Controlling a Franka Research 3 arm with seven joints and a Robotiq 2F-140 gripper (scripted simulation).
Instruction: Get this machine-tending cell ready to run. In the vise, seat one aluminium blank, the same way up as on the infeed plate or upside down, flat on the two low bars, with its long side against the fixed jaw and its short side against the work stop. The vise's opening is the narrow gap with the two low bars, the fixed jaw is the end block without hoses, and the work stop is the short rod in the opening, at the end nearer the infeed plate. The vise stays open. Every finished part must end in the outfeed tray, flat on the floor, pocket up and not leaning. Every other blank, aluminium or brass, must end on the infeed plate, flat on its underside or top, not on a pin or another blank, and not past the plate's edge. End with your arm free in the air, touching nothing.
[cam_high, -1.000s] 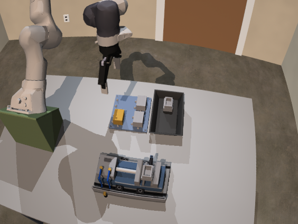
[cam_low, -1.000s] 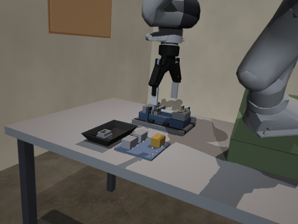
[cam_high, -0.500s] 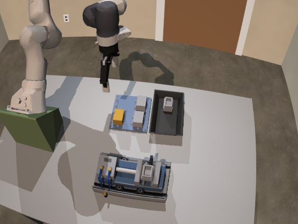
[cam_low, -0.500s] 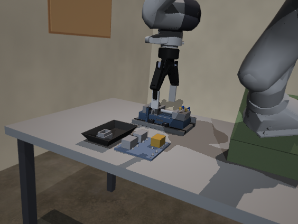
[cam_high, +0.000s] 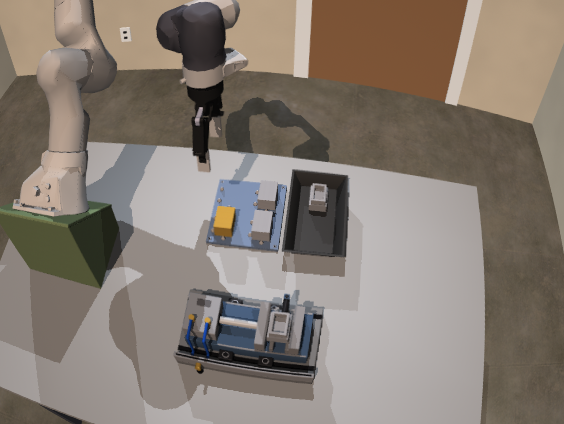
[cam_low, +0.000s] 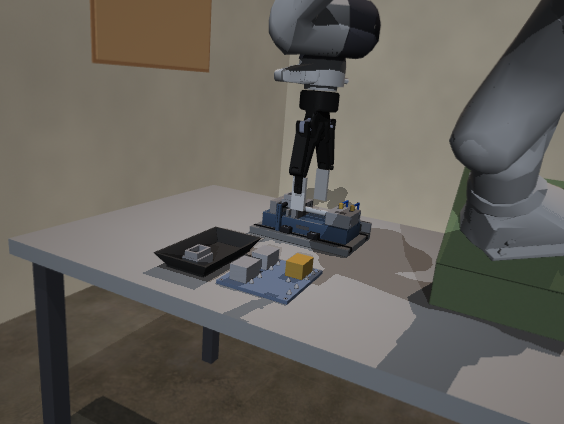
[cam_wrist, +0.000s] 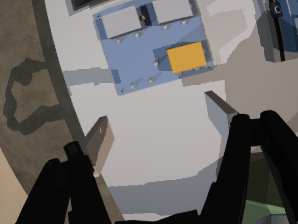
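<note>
The brass blank lies 19 cm below my hand, 7 cm to the right of it and 3 cm ahead of it. From my hand the other things lie so: blue vise: 36 cm to the right, 18 cm below, 9 cm ahead; then aluminium blank: 19 cm below, 12 cm ahead, 8 cm to the right.
</note>
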